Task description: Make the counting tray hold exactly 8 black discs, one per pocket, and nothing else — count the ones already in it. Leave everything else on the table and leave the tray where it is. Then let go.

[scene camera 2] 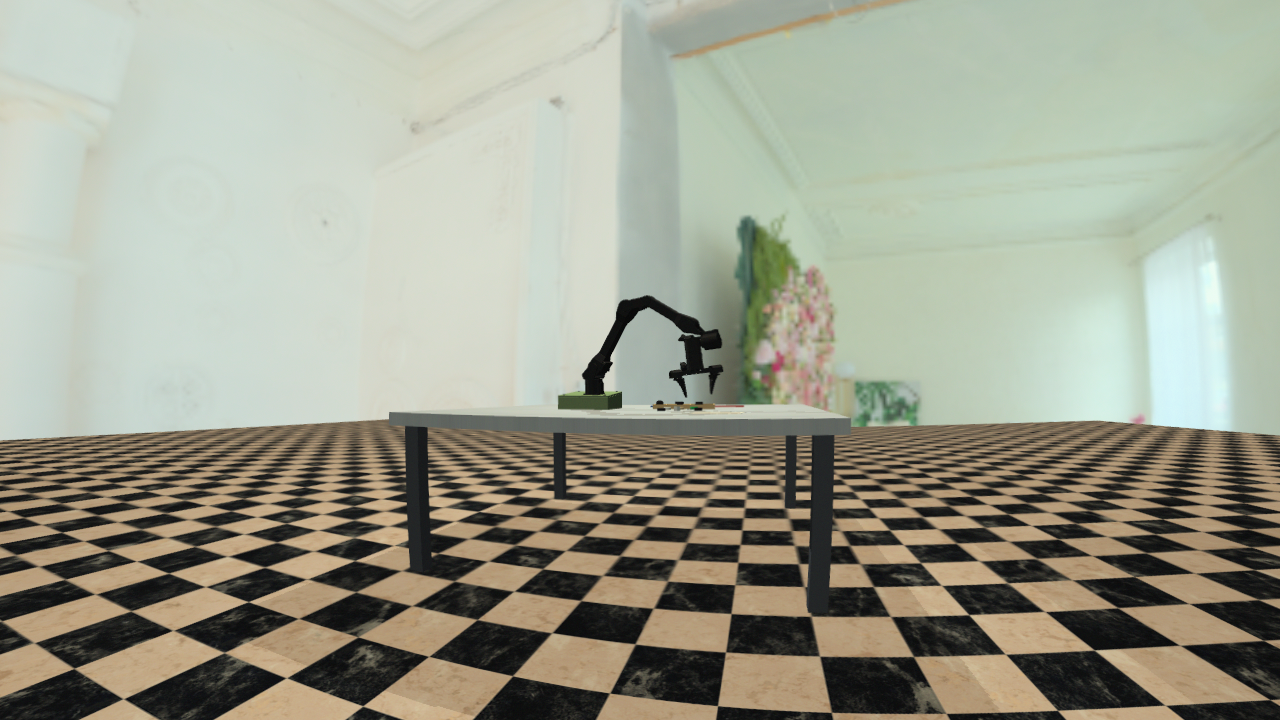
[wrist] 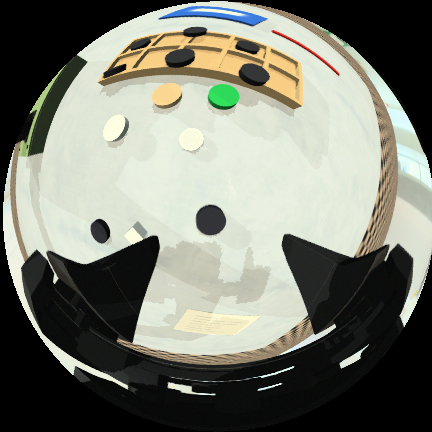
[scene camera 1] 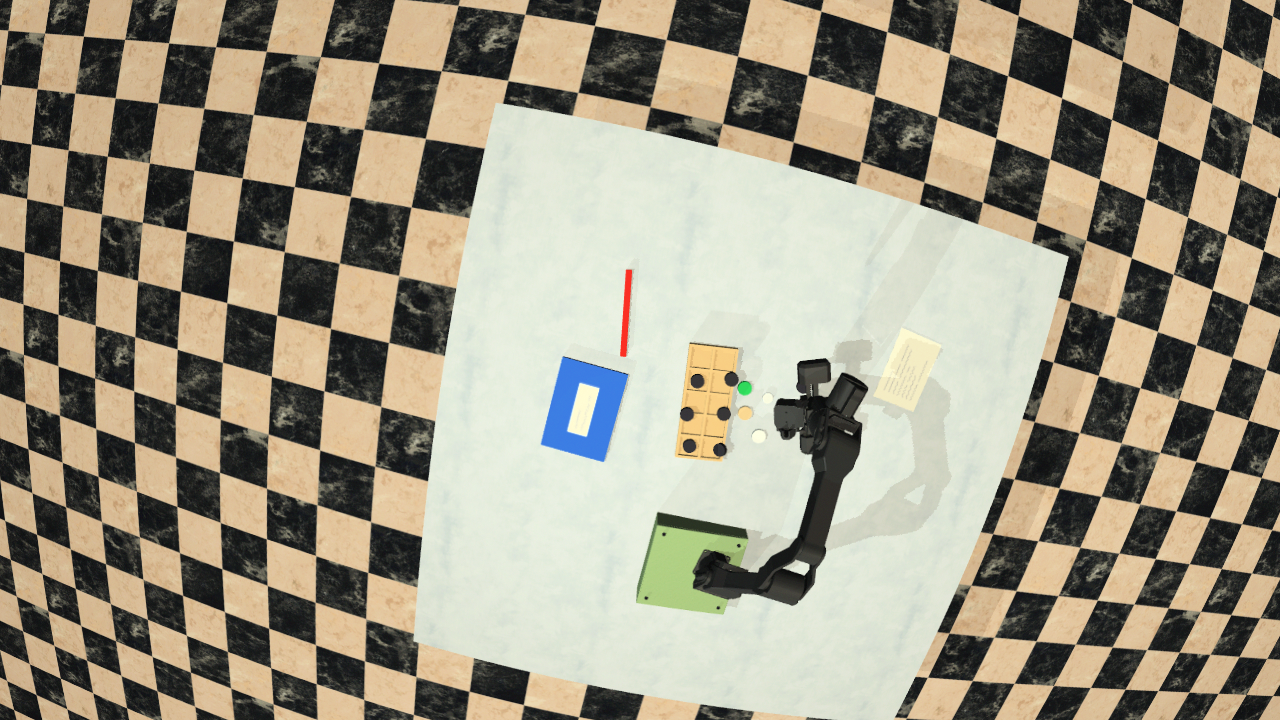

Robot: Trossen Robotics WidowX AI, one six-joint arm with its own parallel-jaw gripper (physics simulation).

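Observation:
The tan counting tray (scene camera 1: 700, 358) (wrist: 287, 95) has two rows of pockets. Three black discs lie along its far row and three along its near row in the wrist view; one near-row disc (wrist: 254, 74) overlaps the near rim. I cannot tell whether every disc lies flat. Two loose black discs lie on the table, one (wrist: 210, 220) ahead of the fingers and one (wrist: 100, 231) left of the left finger; the arm hides both in scene camera 1. My gripper (scene camera 2: 699, 390) (wrist: 221, 241) is wide open and empty, above the table to the side of the tray.
Beside the tray lie a green disc (scene camera 1: 744, 387) (wrist: 223, 96), a tan disc (scene camera 1: 745, 412) (wrist: 166, 95) and two white discs (wrist: 115, 128) (wrist: 191, 139). A small white block (wrist: 135, 233), blue frame (scene camera 1: 553, 420), red bar (scene camera 1: 626, 312) and paper (scene camera 1: 908, 369) (wrist: 216, 322) are also there.

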